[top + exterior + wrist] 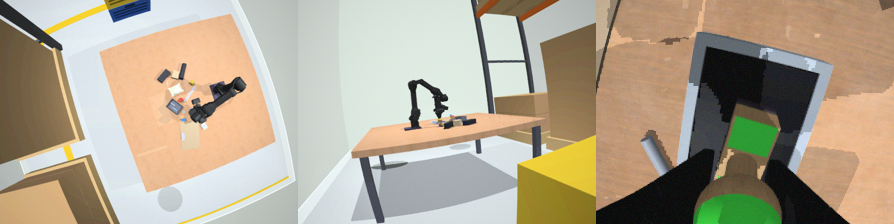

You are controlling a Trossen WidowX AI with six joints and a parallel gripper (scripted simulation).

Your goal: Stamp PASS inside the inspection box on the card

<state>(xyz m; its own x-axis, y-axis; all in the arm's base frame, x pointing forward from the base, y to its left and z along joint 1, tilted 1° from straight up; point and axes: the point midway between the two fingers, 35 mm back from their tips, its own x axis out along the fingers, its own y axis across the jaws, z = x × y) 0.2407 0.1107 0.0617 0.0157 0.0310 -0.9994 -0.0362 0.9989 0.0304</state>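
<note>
Right now my gripper tip is 30 mm above the dark ink pad. From my gripper tip the other things lie so: red-topped stamp (120 mm to the right, 90 mm ahead, 20 mm below); grey bar (140 mm to the right, 30 mm below); white card (210 mm to the right, 100 mm ahead, 40 mm below).
</note>
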